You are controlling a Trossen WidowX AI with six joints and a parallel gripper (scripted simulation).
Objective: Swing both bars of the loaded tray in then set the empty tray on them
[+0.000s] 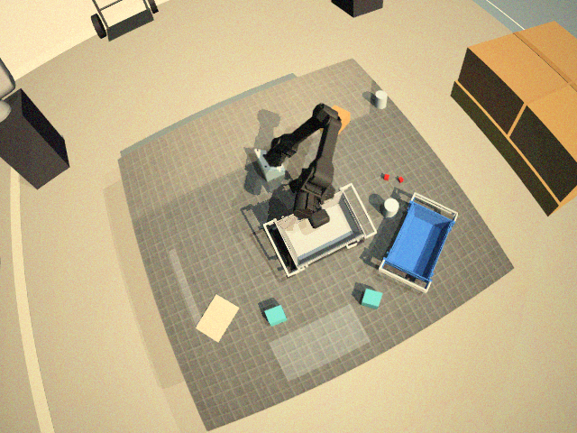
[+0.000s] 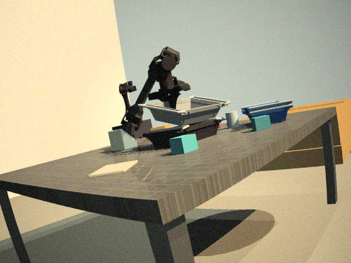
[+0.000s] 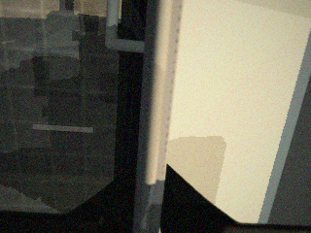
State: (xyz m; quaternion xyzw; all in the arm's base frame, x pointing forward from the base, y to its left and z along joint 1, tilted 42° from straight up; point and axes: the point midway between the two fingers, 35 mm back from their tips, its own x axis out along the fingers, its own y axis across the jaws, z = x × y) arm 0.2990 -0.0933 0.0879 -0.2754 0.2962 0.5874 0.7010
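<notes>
Now: the grey tray 70 mm ahead of my gripper tip, 10 mm to the right of it and 10 mm above it. The rest, counted from my gripper tip: cream flat plate 120 mm ahead, 470 mm to the right, 110 mm below.
</notes>
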